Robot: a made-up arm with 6 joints.
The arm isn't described. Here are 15 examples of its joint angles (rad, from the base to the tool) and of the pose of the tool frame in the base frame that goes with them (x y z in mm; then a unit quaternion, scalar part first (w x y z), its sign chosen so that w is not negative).
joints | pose
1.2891 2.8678 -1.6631 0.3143 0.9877 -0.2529 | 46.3 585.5 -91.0 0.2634 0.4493 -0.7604 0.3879
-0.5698 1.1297 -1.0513 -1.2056 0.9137 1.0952 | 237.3 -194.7 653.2 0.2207 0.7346 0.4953 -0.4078
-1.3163 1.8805 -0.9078 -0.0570 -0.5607 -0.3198 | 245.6 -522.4 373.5 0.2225 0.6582 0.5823 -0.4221
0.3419 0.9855 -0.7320 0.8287 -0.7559 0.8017 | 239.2 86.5 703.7 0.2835 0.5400 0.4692 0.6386
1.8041 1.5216 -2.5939 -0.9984 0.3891 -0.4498 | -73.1 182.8 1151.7 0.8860 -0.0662 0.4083 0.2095
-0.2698 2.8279 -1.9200 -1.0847 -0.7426 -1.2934 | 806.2 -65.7 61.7 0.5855 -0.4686 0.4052 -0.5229
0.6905 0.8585 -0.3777 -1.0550 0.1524 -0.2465 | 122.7 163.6 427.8 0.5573 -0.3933 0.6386 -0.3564
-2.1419 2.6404 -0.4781 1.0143 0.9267 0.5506 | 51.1 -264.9 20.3 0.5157 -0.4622 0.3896 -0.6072
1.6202 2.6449 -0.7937 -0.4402 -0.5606 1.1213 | -131.4 393.3 -56.3 0.1475 0.2807 -0.9399 0.1268
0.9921 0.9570 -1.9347 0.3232 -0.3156 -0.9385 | -107.8 -42.2 1117.4 0.8654 0.1823 0.3414 0.3183
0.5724 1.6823 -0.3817 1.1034 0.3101 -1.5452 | 209.8 255.2 241.7 0.0154 -0.3048 0.9404 -0.1500
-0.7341 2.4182 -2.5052 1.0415 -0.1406 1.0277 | 659.0 -517.4 697.5 0.3510 0.6452 0.1704 0.6569
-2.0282 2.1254 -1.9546 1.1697 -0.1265 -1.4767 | -275.3 -716.7 662.0 0.1211 0.8005 0.1866 -0.5565
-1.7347 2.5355 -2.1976 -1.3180 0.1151 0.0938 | -77.3 -873.8 365.9 0.0795 -0.4879 -0.5229 0.6944
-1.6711 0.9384 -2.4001 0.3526 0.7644 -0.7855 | 156.9 186.8 1103.2 0.4856 0.4365 0.2215 -0.7243
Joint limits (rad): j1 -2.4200..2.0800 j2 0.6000..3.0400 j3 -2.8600..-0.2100 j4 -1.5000..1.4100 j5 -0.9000..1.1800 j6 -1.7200..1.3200
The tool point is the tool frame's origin. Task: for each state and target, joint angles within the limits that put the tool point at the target. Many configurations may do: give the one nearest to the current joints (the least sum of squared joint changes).
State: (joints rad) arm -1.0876 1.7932 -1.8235 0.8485 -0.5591 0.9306
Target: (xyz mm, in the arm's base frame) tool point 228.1 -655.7 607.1
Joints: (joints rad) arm -1.2769 1.9641 -1.5355 0.8962 -0.5668 0.9316
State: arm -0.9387 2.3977 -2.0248 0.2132 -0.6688 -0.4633
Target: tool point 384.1 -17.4 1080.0
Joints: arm -0.2635 1.7355 -2.3000 0.0600 -0.7991 -0.4647
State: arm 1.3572 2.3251 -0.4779 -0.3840 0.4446 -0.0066
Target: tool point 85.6 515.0 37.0
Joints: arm 1.2718 2.4411 -1.1077 -0.3516 0.2462 -0.0053
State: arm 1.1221 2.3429 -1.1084 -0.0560 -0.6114 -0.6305
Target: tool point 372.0 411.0 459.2
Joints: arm 0.6867 1.7713 -0.9266 0.0073 -0.6702 -0.6287
